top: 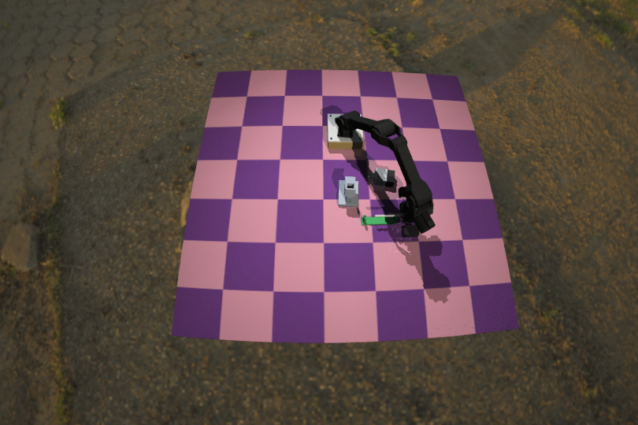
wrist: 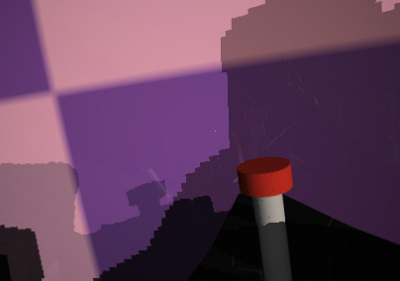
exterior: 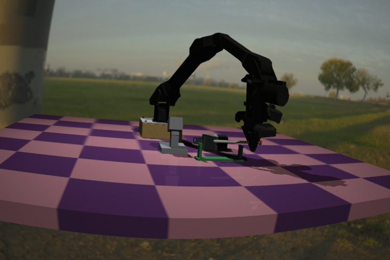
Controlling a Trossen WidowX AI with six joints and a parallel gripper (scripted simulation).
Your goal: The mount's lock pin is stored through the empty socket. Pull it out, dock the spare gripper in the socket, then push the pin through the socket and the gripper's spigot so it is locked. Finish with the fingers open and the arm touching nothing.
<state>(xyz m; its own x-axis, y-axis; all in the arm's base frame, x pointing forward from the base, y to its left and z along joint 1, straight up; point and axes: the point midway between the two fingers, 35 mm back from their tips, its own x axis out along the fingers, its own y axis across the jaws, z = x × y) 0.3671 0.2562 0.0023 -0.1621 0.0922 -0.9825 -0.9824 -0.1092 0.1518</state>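
The green rack is 1 cm ahead of my gripper tip and 10 cm to the right of it. From my gripper tip the other things lie so: spare gripper 17 cm behind, 10 cm to the right; grey mount 8 cm behind, 23 cm to the right, 3 cm above.
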